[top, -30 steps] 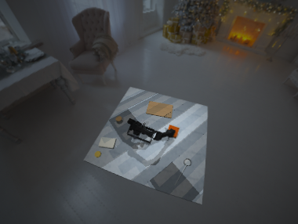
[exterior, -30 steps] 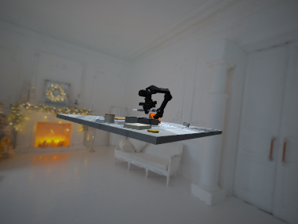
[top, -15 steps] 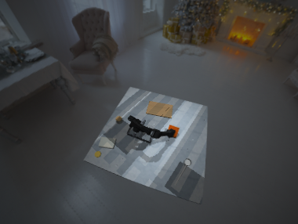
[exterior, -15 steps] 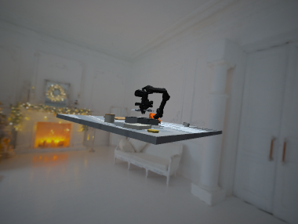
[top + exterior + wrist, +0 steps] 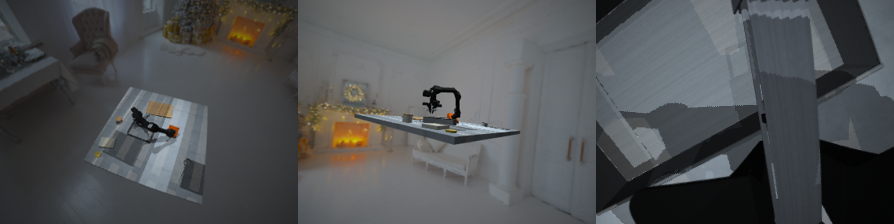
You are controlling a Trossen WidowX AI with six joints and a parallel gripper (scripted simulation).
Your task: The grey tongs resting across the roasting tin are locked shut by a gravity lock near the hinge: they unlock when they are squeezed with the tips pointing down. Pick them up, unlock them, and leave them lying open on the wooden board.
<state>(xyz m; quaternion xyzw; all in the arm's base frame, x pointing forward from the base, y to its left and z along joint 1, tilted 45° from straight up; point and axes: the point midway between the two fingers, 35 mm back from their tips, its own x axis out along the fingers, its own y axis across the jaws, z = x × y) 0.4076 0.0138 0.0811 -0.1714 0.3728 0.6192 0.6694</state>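
My gripper tip is 130 mm past the wooden board, 380 mm to the left of it and 80 mm above it. Also, from my gripper tip: pale flat block (250 mm ahead, 370 mm to the left, 80 mm below); then brown cup (280 mm ahead, 50 mm to the left, 60 mm below); then roasting tin (60 mm behind, 80 mm to the left, 60 mm below).
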